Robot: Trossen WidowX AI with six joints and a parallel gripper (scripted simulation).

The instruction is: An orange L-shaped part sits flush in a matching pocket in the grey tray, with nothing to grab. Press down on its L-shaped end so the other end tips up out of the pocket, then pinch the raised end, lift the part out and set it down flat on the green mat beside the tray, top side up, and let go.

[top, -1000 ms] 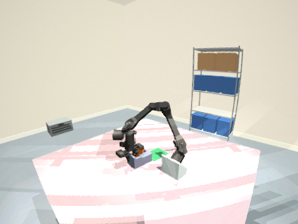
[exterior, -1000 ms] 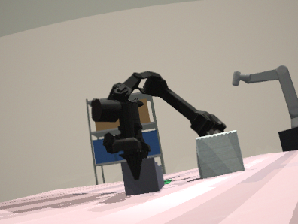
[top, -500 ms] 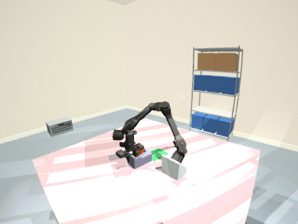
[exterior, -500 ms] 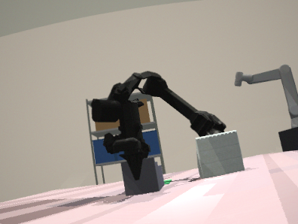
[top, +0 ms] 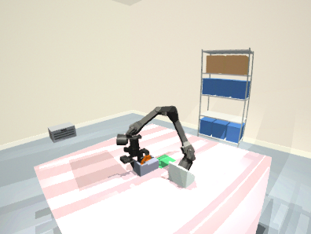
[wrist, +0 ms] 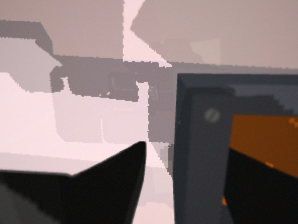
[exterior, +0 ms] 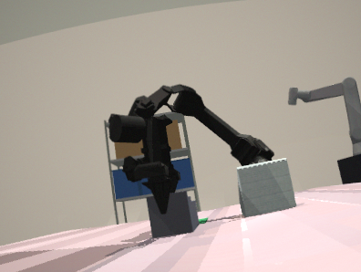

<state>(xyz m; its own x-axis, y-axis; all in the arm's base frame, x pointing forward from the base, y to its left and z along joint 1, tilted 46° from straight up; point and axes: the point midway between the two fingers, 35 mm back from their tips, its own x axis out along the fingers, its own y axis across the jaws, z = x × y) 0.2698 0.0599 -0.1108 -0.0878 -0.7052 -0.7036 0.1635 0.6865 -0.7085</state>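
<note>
Now: gripper tip 1 cm past the orange L-shaped part and 6 cm to the left of it. Also, from my gripper tip: green mat 4 cm behind, 23 cm to the right, 6 cm below.
</note>
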